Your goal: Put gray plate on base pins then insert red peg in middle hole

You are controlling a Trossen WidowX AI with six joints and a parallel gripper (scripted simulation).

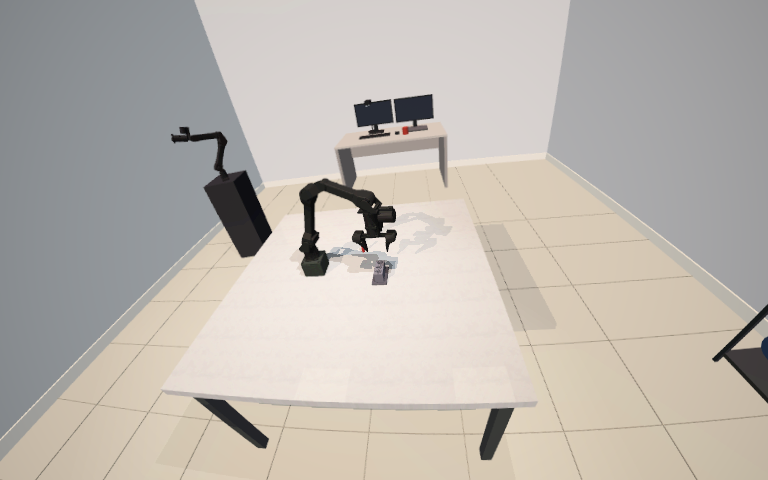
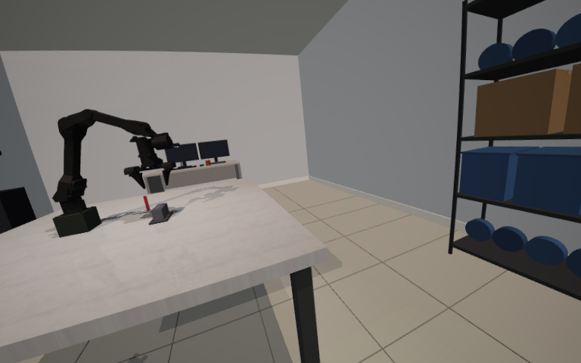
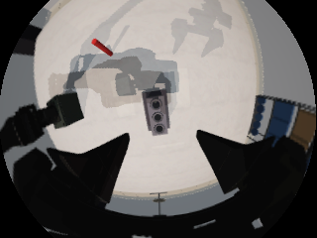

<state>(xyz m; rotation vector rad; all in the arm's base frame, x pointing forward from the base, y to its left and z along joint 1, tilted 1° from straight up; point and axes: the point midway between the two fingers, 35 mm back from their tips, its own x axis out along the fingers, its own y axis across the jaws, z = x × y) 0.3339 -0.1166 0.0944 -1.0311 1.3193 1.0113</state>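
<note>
The red peg lies 9 cm behind my gripper tip, 21 cm to the left of it and 11 cm below it. From my gripper tip the other things lie so: gray plate 1 cm behind, 10 cm below.
</note>
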